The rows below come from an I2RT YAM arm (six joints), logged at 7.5 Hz.
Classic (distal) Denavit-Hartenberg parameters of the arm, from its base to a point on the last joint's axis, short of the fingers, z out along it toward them. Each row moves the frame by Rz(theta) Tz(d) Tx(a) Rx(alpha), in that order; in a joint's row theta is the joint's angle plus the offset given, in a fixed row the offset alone. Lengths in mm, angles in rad.
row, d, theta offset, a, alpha
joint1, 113.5, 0, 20, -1.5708
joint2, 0, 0, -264, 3.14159
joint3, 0, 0.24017, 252.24, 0
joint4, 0, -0.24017, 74, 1.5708
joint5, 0, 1.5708, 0, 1.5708
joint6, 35.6, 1.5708, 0, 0
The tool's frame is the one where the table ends.
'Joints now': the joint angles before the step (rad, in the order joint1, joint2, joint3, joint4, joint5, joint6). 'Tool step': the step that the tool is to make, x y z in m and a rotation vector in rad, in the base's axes. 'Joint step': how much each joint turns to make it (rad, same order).
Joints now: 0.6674, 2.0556, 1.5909, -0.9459, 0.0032, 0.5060
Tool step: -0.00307, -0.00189, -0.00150, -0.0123, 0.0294, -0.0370
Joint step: 0.0008, 0.0000, -0.0042, -0.0266, -0.0030, 0.0386
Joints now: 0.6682, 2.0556, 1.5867, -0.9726, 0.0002, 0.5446
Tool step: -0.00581, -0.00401, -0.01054, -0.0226, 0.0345, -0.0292
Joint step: 0.0011, 0.0000, -0.0412, 0.0001, -0.0003, 0.0305
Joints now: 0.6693, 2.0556, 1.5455, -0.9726, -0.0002, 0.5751
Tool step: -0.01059, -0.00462, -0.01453, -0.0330, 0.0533, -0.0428
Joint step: 0.0072, 0.0000, -0.0587, -0.0035, -0.0046, 0.0504
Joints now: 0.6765, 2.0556, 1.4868, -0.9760, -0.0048, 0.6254
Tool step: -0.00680, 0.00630, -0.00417, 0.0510, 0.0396, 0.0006
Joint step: 0.0180, 0.0000, -0.0180, 0.0203, -0.0641, 0.0191
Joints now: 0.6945, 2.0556, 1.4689, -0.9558, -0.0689, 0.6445
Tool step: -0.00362, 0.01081, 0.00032, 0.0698, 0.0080, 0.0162
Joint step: 0.0221, 0.0000, -0.0004, 0.0404, -0.0580, 0.0087
